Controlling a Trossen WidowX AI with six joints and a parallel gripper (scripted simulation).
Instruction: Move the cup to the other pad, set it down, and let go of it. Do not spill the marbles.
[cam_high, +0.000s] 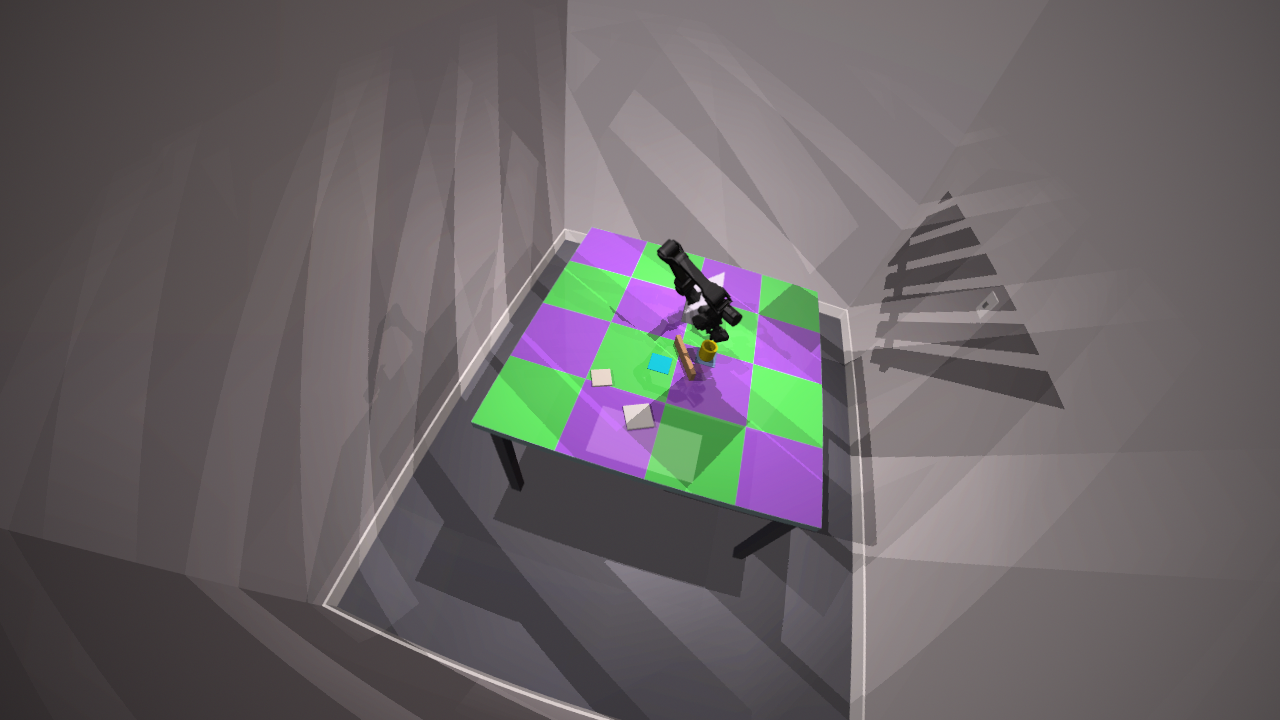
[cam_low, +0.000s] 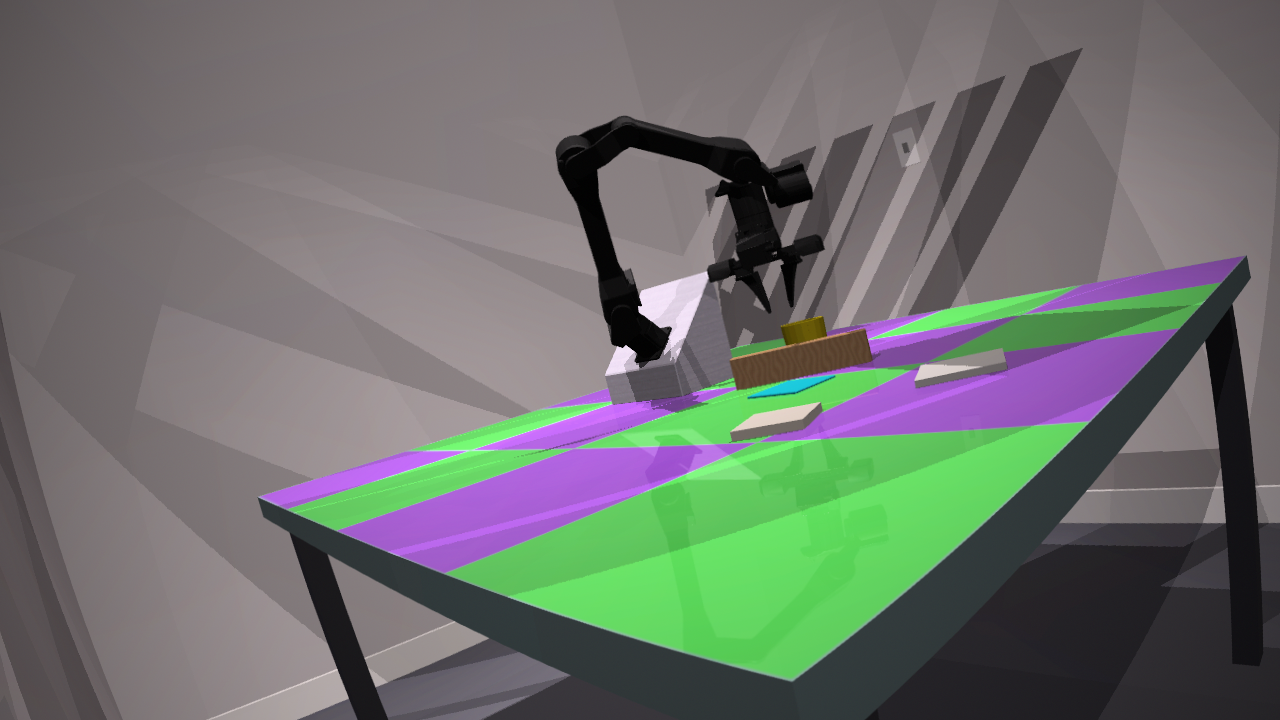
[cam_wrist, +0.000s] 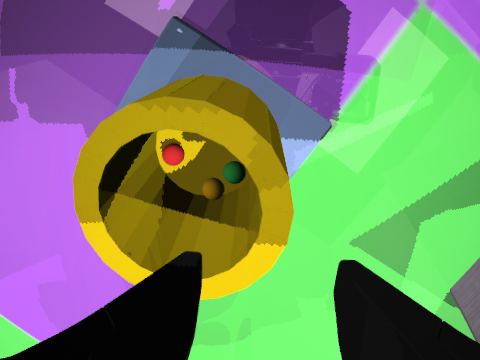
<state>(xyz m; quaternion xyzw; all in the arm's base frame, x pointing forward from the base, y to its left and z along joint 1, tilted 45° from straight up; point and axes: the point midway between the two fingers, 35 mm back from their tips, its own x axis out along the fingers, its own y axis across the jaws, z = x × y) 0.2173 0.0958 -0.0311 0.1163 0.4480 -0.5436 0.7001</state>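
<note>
My gripper tip is 30 mm short of the pale blue pad, 20 mm to the right of it and 110 mm above it.
</note>
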